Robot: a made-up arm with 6 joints. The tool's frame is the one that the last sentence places.
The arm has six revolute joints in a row. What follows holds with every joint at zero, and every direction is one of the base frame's.
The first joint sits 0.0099 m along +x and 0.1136 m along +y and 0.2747 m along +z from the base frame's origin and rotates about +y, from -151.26 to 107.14 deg.
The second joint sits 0.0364 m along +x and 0.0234 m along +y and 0.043 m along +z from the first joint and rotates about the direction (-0.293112, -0.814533, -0.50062), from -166.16 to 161 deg.
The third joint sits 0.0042 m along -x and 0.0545 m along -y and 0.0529 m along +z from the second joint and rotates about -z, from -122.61 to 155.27 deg.
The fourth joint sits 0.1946 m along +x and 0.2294 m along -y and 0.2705 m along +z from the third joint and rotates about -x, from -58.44 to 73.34 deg.
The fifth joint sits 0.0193 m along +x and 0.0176 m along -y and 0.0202 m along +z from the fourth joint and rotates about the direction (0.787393, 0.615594, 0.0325), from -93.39 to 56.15 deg.
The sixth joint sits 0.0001 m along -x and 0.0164 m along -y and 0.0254 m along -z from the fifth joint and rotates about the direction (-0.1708, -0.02, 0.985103), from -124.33 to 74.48 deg.
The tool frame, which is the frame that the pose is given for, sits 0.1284 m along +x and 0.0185 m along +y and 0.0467 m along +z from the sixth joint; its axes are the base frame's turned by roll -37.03, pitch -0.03 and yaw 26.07 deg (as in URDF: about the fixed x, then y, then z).
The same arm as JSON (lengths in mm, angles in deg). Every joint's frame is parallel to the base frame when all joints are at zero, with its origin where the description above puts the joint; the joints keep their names.
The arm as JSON. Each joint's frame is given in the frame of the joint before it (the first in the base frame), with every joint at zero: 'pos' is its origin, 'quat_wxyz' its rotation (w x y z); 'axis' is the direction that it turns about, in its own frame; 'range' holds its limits. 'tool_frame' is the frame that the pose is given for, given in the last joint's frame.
{"length_unit": "mm", "angle_unit": "deg", "joints": [{"joint": "joint 1", "pos": [9.9, 113.6, 274.7], "quat_wxyz": [1.0, 0.0, 0.0, 0.0], "axis": [0.0, 1.0, 0.0], "range": [-151.26, 107.14]}, {"joint": "joint 2", "pos": [36.4, 23.4, 43.0], "quat_wxyz": [1.0, 0.0, 0.0, 0.0], "axis": [-0.293112, -0.814533, -0.50062], "range": [-166.16, 161.0]}, {"joint": "joint 3", "pos": [-4.2, -54.5, 52.9], "quat_wxyz": [1.0, 0.0, 0.0, 0.0], "axis": [0.0, 0.0, -1.0], "range": [-122.61, 155.27]}, {"joint": "joint 4", "pos": [194.6, -229.4, 270.5], "quat_wxyz": [1.0, 0.0, 0.0, 0.0], "axis": [-1.0, 0.0, 0.0], "range": [-58.44, 73.34]}, {"joint": "joint 5", "pos": [19.3, -17.6, 20.2], "quat_wxyz": [1.0, 0.0, 0.0, 0.0], "axis": [0.787393, 0.615594, 0.0325], "range": [-93.39, 56.15]}, {"joint": "joint 6", "pos": [-0.1, -16.4, -25.4], "quat_wxyz": [1.0, 0.0, 0.0, 0.0], "axis": [-0.1708, -0.02, 0.985103], "range": [-124.33, 74.48]}], "tool_frame": {"pos": [128.4, 18.5, 46.7], "quat_wxyz": [0.923825, -0.309314, -0.071865, 0.213791]}}
